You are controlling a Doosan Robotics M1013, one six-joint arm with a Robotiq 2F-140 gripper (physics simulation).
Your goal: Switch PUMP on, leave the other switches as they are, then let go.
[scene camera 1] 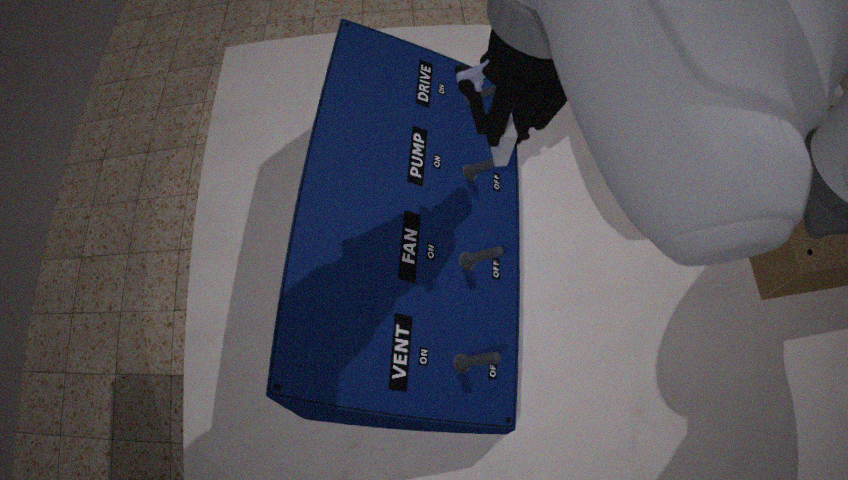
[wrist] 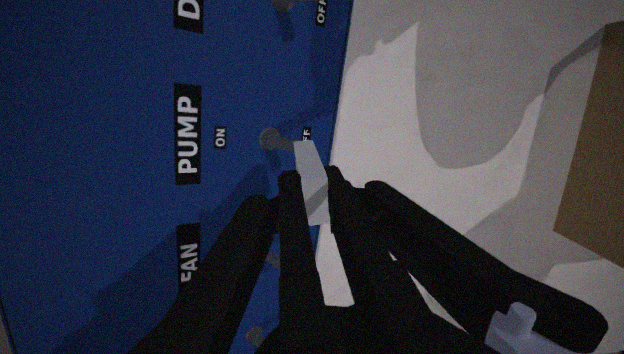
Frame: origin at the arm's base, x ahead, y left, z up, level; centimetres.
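Seen in the pictures: gripper, fingertip midpoint: [scene camera 1: 498,154] [wrist: 304,158]; arm's base, origin of the base link: [scene camera 1: 830,187].
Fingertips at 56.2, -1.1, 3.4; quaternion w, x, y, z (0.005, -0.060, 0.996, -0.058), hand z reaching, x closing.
Observation:
Offsets run from my fingertips to a thing's top centre, as dx, dy, dz.
The blue switch panel [scene camera 1: 357,148] [wrist: 100,100] lies on a white surface. The PUMP switch lever @(+1.2, -0.5, -1.2) [scene camera 1: 474,170] [wrist: 280,141] points toward its OFF label, which the fingers partly cover in the wrist view. My gripper [scene camera 1: 504,155] [wrist: 304,158] is shut with nothing between its fingers. Its fingertips are at the free end of the PUMP lever, on the OFF side; whether they touch it I cannot tell. The FAN lever @(+2.3, +11.4, -1.2) [scene camera 1: 482,256] and the VENT lever @(+3.4, +23.4, -1.2) [scene camera 1: 477,361] point toward OFF. The DRIVE lever @(+0.1, -12.5, -1.2) [scene camera 1: 487,91] is mostly hidden behind the gripper.
The white arm [scene camera 1: 684,148] reaches in from the upper right, over the panel's right edge. A brown board [scene camera 1: 791,279] [wrist: 590,175] lies to the right of the panel. The arm's shadow falls across the panel around the FAN label @(+10.5, +10.7, -1.4) [scene camera 1: 408,245].

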